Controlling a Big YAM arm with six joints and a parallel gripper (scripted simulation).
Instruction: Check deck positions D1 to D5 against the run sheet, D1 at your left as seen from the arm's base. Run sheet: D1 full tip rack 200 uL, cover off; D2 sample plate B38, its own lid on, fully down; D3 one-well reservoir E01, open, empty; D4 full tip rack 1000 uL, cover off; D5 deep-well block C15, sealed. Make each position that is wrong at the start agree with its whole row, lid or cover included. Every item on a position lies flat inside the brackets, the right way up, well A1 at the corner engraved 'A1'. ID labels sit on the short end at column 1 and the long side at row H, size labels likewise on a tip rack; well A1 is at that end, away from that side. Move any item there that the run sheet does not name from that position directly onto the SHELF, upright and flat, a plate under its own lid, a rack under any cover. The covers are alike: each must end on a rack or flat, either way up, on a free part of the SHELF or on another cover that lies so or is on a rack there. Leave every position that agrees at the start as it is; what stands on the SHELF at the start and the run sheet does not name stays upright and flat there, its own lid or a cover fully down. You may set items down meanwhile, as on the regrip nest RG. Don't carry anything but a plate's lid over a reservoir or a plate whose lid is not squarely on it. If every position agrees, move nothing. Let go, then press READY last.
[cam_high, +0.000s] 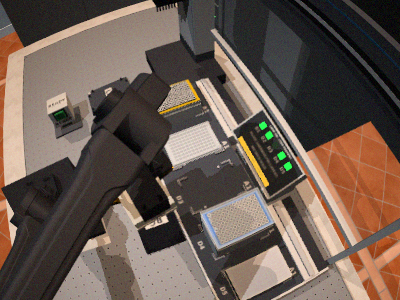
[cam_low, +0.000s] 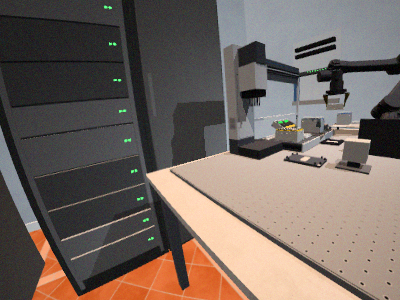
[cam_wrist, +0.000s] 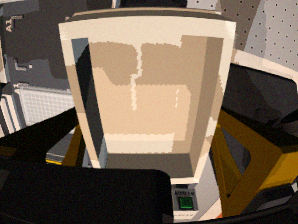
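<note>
Now: the one-well reservoir 10 mm below my hand. Also, from my hand: sealed block (180 mm ahead, 220 mm to the right, 150 mm below); then blue-framed tip rack (170 mm ahead, 90 mm to the right, 110 mm below); then black regrip nest (220 mm below).
</note>
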